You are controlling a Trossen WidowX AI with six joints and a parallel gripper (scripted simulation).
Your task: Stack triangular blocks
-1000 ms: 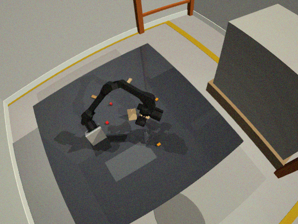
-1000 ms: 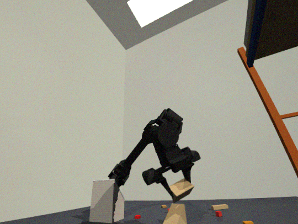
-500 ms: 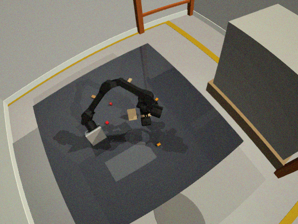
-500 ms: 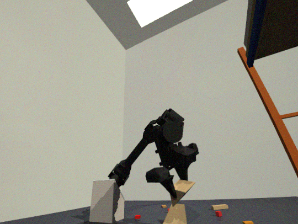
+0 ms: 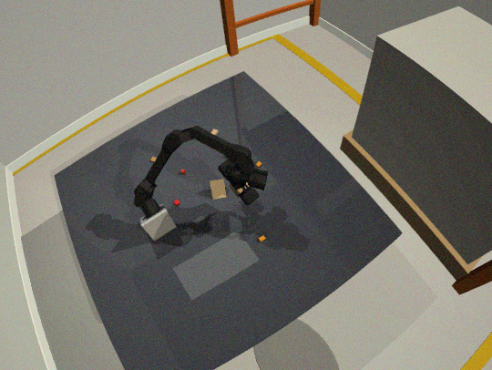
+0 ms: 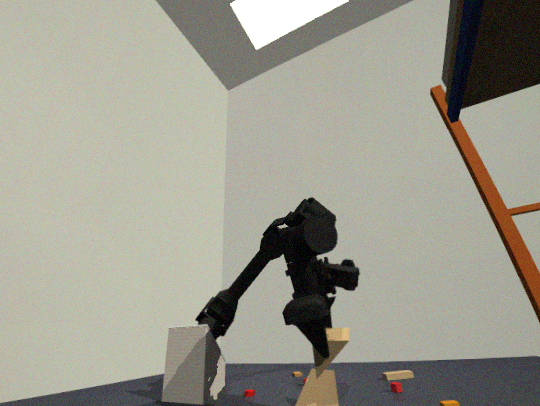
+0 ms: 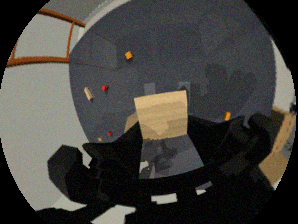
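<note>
Now: gripper tip 5 cm past the tan triangular block, 10 cm to the right of it and 9 cm above it. Round my gripper tip: tan block (23 cm behind, 43 cm to the left, 10 cm below).
</note>
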